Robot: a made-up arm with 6 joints.
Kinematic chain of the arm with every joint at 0, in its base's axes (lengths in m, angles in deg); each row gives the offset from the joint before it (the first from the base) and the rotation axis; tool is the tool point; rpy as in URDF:
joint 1: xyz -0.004 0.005 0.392 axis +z
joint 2: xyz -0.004 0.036 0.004 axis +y
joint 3: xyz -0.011 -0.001 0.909 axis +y
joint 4: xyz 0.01 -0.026 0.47 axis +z
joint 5: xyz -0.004 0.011 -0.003 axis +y
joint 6: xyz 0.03 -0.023 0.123 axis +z
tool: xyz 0.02 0.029 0.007 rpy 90 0 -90
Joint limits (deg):
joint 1: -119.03..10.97
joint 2: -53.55..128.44
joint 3: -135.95..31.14
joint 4: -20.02..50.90
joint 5: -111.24..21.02
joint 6: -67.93..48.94
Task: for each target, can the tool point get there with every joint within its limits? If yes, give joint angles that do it. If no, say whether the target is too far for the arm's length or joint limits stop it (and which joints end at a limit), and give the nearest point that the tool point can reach.
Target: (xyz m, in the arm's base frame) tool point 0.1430 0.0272 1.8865
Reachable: yes | joints -0.90 14.08 -22.62 35.49 -13.85 -34.48
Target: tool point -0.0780 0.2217 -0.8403
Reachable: no: joint limits stop it (at a limit: joint 1, joint 2, joint 3, joint 5) | nearest point 0.7822 0.1909 -0.7291 | short by 0.868 m
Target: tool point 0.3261 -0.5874 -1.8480
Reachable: no: too far | nearest point 0.4097 -0.7373 -0.7450 | short by 1.116 m
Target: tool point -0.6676 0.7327 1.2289
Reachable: yes | joints -45.79 -24.21 -62.37 0.60 -28.47 29.98
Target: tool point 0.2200 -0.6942 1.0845
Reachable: yes | joints -71.37 83.14 -93.78 35.14 -44.42 14.38
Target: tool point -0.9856 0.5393 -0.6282
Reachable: no: joint limits stop it (at a limit: joint 2, joint 4) | nearest point -0.7819 0.4284 0.3316 | short by 0.987 m
